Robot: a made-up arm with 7 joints.
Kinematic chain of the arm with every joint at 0, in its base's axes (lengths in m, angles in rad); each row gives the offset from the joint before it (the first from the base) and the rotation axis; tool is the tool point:
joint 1: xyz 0 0 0.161 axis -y
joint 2: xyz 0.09 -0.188 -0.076 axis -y
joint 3: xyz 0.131 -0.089 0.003 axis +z
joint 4: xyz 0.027 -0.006 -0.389 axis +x
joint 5: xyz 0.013 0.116 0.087 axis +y
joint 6: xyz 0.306 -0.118 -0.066 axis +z
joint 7: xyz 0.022 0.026 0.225 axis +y
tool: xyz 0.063 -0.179 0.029
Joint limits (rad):
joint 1: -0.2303..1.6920
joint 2: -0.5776..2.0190
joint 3: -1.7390..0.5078
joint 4: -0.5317..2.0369
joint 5: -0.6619..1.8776
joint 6: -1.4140..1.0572
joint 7: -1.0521..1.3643
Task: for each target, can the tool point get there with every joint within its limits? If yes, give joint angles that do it. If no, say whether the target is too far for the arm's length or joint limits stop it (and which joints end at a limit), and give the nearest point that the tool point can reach.
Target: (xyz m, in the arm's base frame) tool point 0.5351 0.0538 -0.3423
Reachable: yes | joints -0.0737 0.1590 0.2655 1.7875 1.0715 0.2933 0.8841
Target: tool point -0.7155 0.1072 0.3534
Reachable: no: joint limits stop it (at a limit: joint 1, joint 2, joint 3, joint 6) | nearest point -0.6474 0.0415 0.3645 | short by 0.095 m
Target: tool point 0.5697 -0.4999 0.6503
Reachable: yes | joints 0.7466 0.4182 -0.3447 -0.0584 0.1741 0.7781 0.4506
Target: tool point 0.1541 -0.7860 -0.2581
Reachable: yes | joints 0.5148 -0.2388 -1.5663 0.9874 0.3374 0.5166 -0.8696
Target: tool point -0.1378 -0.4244 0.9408
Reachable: yes | joints 1.1521 1.3276 0.0696 1.2152 0.1119 0.5139 1.1080
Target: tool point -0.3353 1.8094 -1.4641
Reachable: no: too far | nearest point -0.0955 0.1262 -0.5593 | short by 1.926 m
